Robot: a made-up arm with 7 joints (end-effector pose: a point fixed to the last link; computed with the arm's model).
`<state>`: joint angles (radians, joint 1 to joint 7).
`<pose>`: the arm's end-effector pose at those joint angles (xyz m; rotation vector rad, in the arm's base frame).
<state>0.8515 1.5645 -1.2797 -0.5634 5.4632 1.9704 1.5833</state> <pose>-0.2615 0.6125 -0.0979 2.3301 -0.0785 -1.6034</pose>
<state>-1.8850 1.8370 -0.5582 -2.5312 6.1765 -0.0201 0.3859</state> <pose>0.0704 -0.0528 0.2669 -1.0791 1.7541 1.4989</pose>
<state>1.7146 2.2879 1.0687 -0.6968 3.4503 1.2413 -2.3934</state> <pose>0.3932 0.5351 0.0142 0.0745 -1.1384 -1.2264</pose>
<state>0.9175 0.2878 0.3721 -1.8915 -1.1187 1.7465 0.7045</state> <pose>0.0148 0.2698 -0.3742 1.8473 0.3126 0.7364</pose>
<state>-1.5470 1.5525 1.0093 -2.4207 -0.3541 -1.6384 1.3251</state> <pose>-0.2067 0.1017 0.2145 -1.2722 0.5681 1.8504</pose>
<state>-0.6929 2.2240 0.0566 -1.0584 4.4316 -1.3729 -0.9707</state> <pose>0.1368 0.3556 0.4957 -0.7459 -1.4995 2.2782</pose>
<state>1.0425 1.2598 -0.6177 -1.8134 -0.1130 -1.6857 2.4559</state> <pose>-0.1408 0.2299 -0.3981 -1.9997 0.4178 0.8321</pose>
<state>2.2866 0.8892 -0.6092 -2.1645 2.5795 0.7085 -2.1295</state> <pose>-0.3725 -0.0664 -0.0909 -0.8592 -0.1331 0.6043</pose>
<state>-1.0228 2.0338 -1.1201 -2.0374 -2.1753 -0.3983 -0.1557</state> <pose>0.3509 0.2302 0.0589 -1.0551 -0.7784 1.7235</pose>
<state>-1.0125 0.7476 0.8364 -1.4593 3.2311 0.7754 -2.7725</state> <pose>0.3584 0.3675 0.2197 -0.3833 2.6751 -0.1327</pose>
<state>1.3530 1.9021 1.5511 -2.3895 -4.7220 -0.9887 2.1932</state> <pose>0.3035 0.0694 0.0900 -2.3405 -0.2732 0.1726</pose>
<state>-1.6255 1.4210 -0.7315 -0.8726 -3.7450 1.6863 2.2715</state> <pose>0.4322 0.3172 0.3638 -1.1316 0.7646 1.5746</pose>
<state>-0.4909 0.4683 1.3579 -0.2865 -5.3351 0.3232 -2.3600</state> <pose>0.3287 0.3582 -0.4785 0.5222 -0.7415 -0.1978</pose>
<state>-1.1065 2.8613 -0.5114 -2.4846 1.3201 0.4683 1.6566</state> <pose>0.1394 0.0710 0.2505 -0.0128 -1.5398 0.3503</pose>
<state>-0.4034 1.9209 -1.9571 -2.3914 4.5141 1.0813 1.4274</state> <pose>0.0053 0.1911 -0.2610 0.5479 -1.2553 -1.4011</pose>
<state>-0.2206 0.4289 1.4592 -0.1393 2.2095 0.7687 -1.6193</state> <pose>0.1523 0.3157 -0.5847 -0.3240 -1.4396 1.5594</pose>
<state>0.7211 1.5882 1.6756 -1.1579 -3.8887 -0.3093 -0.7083</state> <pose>0.0789 0.5034 0.3370 0.4808 -2.7526 0.8011</pose>
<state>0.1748 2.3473 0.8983 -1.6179 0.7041 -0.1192 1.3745</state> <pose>0.3157 0.0487 0.4174 -0.3237 -2.0298 -0.7748</pose>
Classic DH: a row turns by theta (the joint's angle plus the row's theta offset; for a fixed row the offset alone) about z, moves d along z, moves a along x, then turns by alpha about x. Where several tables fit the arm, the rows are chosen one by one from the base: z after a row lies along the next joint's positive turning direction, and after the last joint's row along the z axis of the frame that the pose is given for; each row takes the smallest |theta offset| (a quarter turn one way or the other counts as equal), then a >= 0, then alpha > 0; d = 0 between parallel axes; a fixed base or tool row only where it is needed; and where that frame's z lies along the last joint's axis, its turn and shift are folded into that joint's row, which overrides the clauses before.
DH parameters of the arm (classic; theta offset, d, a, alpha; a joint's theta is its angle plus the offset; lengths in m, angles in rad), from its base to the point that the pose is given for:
base (fixed): 0 0 0 -1.2217
joint 1: 1.5708 0 0 1.5708
joint 2: 1.2217 0 0 -1.5708
joint 3: -1.5708 -0.3213 0.0361 -1.5708
joint 4: 0 0 -0.0432 1.5708
joint 5: 0 -0.3565 0 -1.5708
joint 6: 0 0 0 1.5708
joint 7: 0 0 0 0

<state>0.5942 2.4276 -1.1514 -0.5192 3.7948 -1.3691 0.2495</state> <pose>0.1583 0.5723 0.3219 -1.4165 2.4503 -0.3017</pose>
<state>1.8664 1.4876 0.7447 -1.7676 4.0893 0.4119 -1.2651</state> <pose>0.0298 0.4627 -0.1636 -0.4067 -0.8761 1.2813</pose>
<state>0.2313 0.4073 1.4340 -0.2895 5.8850 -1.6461 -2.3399</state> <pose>-0.1405 0.3502 -0.5683 2.2465 0.7324 -1.1692</pose>
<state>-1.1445 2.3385 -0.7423 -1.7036 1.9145 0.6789 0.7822</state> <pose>0.2254 0.2997 0.3406 -0.2273 -1.3519 0.5983</pose>
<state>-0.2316 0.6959 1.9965 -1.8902 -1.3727 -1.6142 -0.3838</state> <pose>-0.1295 0.4433 0.0028 2.6420 -0.1466 -1.4619</pose>
